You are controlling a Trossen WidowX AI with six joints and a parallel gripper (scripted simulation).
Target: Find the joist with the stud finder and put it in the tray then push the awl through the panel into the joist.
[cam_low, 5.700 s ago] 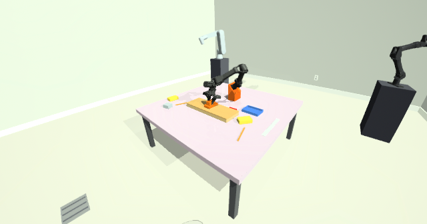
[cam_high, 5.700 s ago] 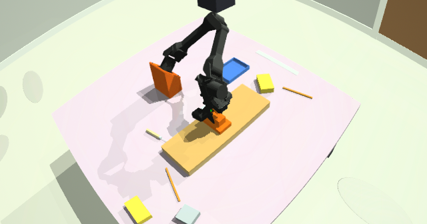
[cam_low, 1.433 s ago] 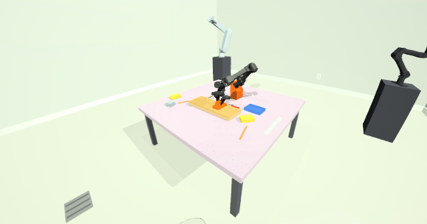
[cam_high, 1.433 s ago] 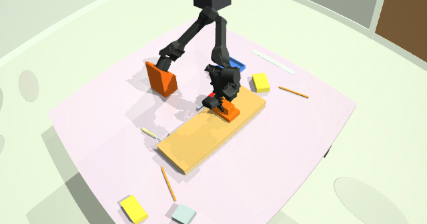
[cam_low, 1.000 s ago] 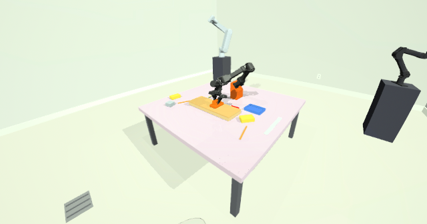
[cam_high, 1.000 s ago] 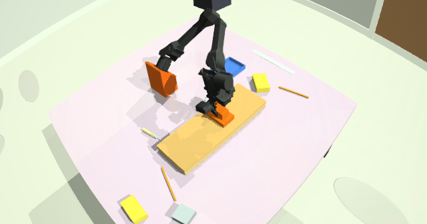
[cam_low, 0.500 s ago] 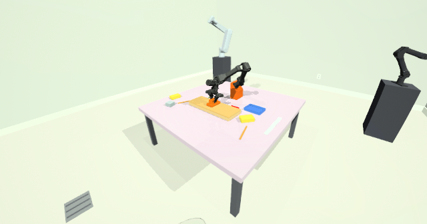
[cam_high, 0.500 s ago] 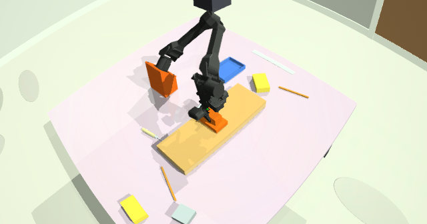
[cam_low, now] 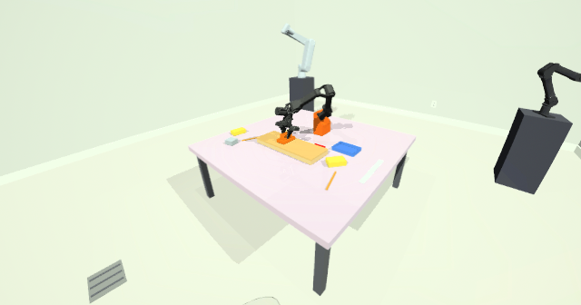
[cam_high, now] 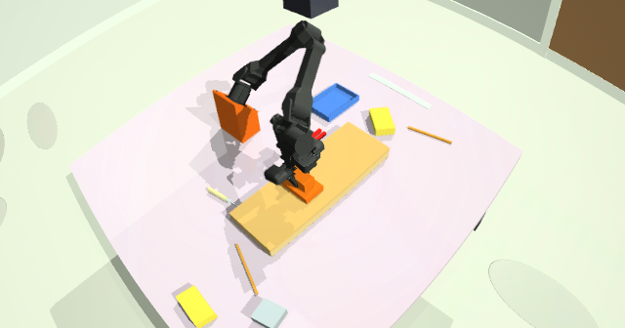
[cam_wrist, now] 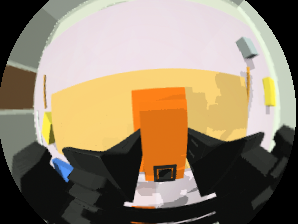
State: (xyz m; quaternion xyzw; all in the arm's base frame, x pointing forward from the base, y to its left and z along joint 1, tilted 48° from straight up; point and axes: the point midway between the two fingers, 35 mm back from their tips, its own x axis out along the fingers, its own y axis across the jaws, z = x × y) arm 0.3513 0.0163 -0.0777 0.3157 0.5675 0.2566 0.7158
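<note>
Right now the blue tray is 370 mm to the left of my gripper tip, 220 mm behind it and 50 mm below it. The rest, counted from my gripper tip: grey block: 350 mm to the right, 230 mm ahead, 50 mm below; then awl: 180 mm to the right, 160 mm behind, 60 mm below; then orange stud finder: 20 mm behind, 20 mm above.
</note>
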